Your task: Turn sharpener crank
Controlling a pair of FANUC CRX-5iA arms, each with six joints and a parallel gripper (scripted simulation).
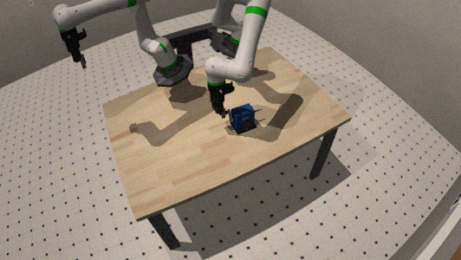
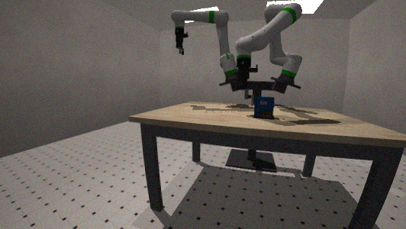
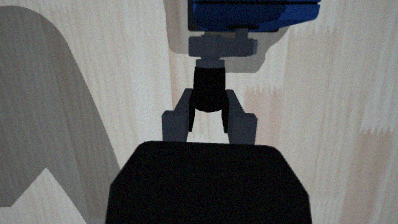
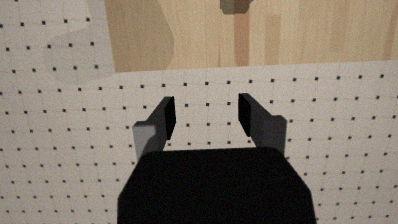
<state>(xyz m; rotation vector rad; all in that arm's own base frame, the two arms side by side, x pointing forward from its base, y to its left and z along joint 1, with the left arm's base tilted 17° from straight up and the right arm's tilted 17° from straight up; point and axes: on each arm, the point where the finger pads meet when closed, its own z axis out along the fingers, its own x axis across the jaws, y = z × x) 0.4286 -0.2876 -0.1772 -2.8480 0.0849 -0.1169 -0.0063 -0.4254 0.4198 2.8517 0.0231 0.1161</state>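
Note:
My left gripper is now 20 mm to the right of the black knob.

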